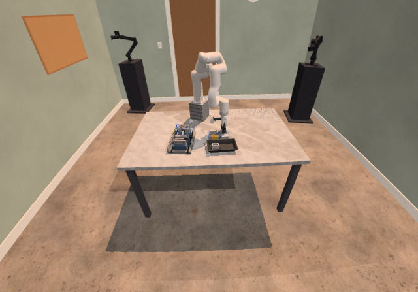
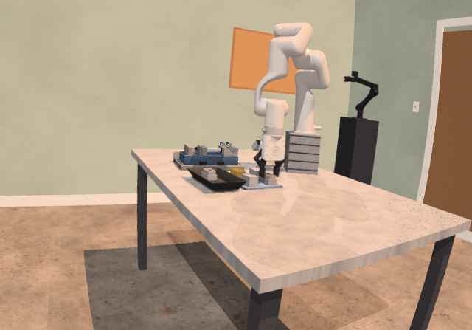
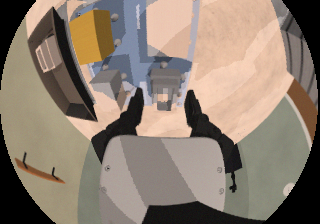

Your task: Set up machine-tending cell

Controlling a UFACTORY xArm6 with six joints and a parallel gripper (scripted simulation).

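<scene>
The brass blank lies 11 cm ahead of my hand, 7 cm to the right of it and 2 cm below it. From my hand the other things lie so: blue vise: 34 cm to the right, 17 cm ahead, 1 cm below.
</scene>
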